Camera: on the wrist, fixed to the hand. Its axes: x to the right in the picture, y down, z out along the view.
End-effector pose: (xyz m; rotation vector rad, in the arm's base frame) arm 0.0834 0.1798 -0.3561 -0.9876 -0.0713 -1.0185
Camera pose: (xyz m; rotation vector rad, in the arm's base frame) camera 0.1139 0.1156 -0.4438 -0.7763 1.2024 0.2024
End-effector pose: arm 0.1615 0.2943 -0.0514 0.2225 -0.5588 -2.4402
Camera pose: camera 0.2086 0.2029 -0.0979 0.1472 0.0888 -0.8804
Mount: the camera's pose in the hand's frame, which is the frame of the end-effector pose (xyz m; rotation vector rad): 0.0192 0.0704 -0.0861 -0.4139 0.5270 1.5379
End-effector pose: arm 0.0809 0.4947 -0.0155 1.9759 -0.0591 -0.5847
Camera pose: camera 0.1492 0.5278 0.0680 1.1177 -0.9305 0.8479
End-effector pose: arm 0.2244 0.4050 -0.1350 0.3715 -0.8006 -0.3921
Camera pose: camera 0.3149 0.4716 -0.1458 -0.5524 -0.2904 0.9481
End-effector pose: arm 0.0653 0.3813 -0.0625 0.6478 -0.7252 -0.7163
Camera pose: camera 0.1661 0.4314 -0.0543 -0.2085 -0.3734 0.7097
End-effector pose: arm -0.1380 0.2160 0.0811 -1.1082 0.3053 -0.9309
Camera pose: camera -0.1468 0.1564 -0.0143 -0.6321 1.5576 0.2894
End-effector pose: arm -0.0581 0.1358 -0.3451 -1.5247 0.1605 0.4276
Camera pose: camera -0.0524 0.0535 -0.4221 -1.6306 1.8032 1.2862
